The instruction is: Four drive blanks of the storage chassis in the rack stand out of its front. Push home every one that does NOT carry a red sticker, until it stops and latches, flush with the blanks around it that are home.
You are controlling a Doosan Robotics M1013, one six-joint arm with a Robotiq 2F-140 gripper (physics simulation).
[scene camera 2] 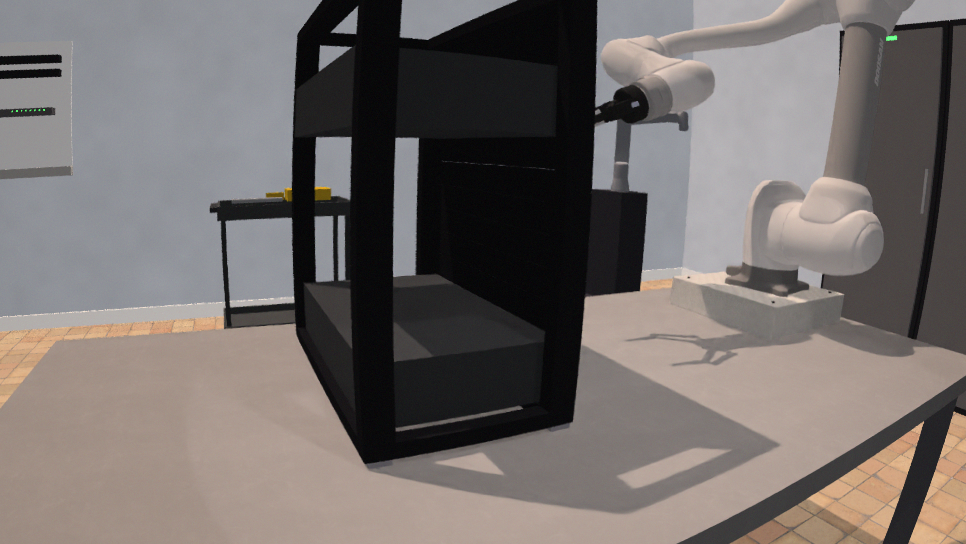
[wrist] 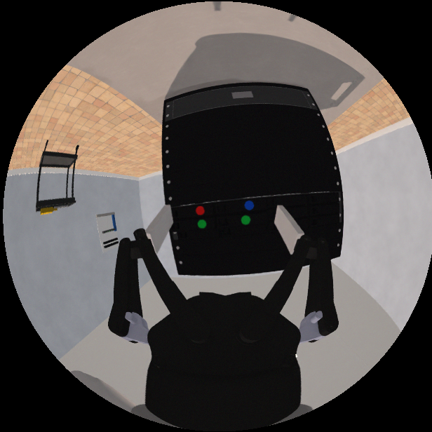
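Seen in the pictures: arm's base, origin of the base link: [scene camera 2: 767,286].
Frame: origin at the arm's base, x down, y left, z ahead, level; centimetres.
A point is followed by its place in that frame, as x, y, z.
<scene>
The black storage chassis [wrist: 322,212] crosses the rack [scene camera 2: 581,202] {-23.1, 13.7, 86.6} [wrist: 166,159] in the wrist view. A red sticker [wrist: 200,210] and a blue sticker [wrist: 249,205] show on its front, with one green sticker [wrist: 202,224] under the red and another green sticker [wrist: 245,220] under the blue. The dark blank outlines blur together, so how far each stands out cannot be told. My gripper [wrist: 223,213] is open and empty in front of the chassis, its pale fingertips on either side of the stickers. In the scene view the fingertips are hidden behind the rack's upright.
In the scene view, a dark box [scene camera 2: 473,94] {-35.3, 8.6, 99.6} sits high in the rack and another box [scene camera 2: 466,378] {-1.0, 8.2, 99.0} sits low. The rack stands on the table [scene camera 2: 168,418] {7.4, -13.6, 134.9}, and the arm's base block [scene camera 2: 750,307] {1.7, 5.3, 19.6} is to its right. A cart [scene camera 2: 270,210] stands behind.
</scene>
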